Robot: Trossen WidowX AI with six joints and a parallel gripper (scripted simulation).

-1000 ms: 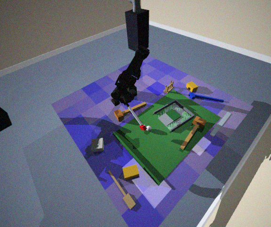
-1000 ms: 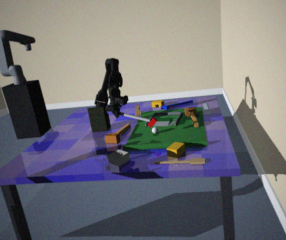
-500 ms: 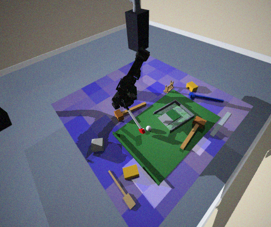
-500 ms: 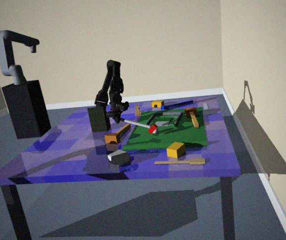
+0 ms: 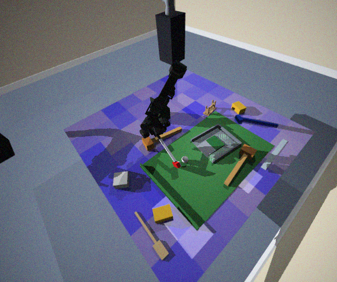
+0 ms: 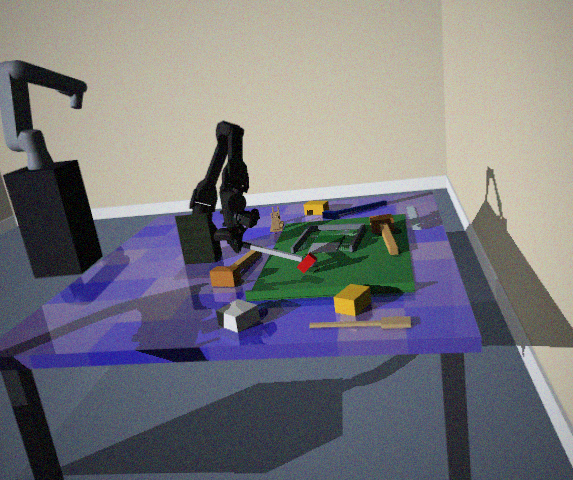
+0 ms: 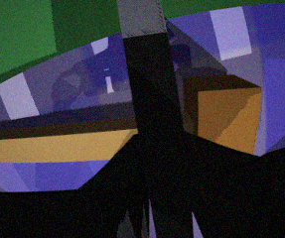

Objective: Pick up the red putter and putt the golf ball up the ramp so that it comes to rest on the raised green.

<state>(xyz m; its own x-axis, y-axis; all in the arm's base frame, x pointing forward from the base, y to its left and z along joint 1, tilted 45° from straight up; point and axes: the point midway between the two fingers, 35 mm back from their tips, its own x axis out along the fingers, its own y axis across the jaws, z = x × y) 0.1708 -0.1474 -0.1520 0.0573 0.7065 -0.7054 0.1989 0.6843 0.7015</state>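
The red putter is 120 mm ahead of my gripper tip, 20 mm to the right of it and 10 mm below it. Round my gripper tip: green course: 310 mm ahead, 160 mm to the left, 80 mm below; then white block: 330 mm to the right, 60 mm below, 50 mm ahead; then white golf ball: 230 mm ahead, 60 mm below, 20 mm to the left.
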